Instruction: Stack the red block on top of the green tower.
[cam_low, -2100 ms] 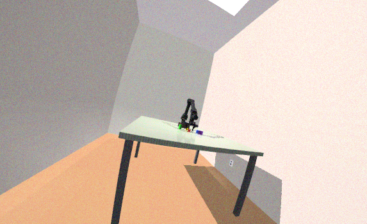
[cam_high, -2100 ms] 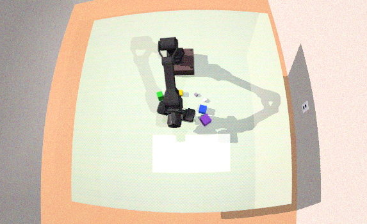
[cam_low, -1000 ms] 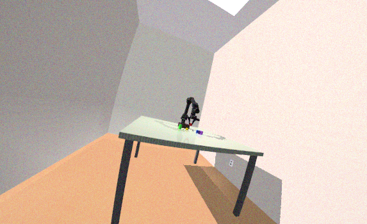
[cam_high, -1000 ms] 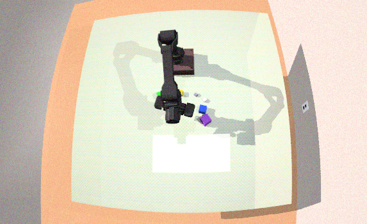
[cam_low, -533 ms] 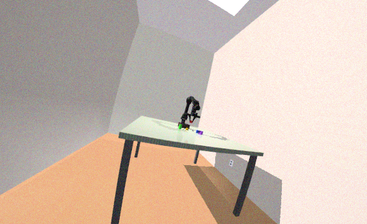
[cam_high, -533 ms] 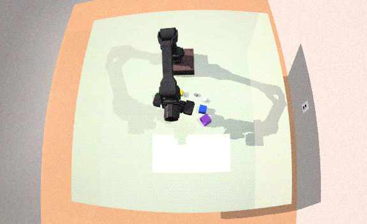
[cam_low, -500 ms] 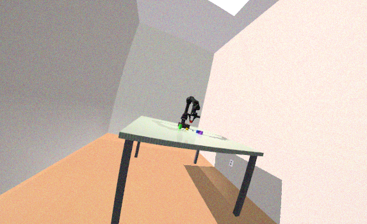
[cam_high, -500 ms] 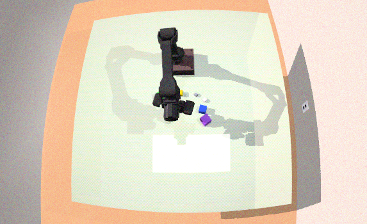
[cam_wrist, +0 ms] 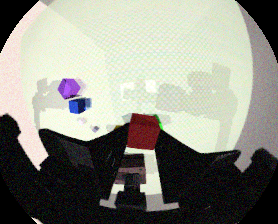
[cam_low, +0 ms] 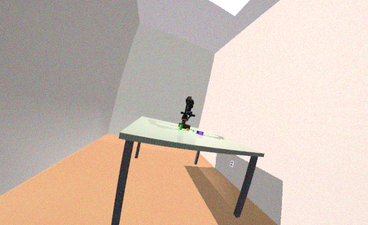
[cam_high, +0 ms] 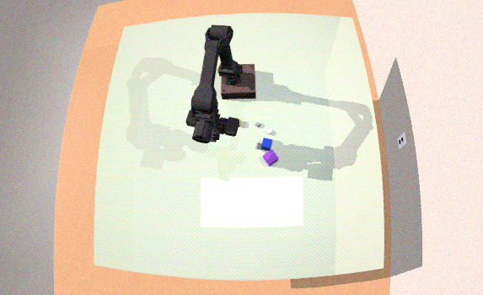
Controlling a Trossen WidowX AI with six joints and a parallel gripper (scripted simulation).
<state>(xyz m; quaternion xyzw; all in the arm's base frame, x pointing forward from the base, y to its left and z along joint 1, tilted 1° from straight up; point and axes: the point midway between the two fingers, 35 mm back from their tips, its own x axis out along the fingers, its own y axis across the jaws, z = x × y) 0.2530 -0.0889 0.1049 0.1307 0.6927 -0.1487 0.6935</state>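
My gripper tip is now 6 cm past the yellow block, 8 cm to the right of it and 12 cm above it. From my gripper tip the other things lie so: blue block: 5 cm ahead, 19 cm to the left, 11 cm below; grey block: 4 cm behind, 17 cm to the left, 12 cm below; red block: 1 cm above.
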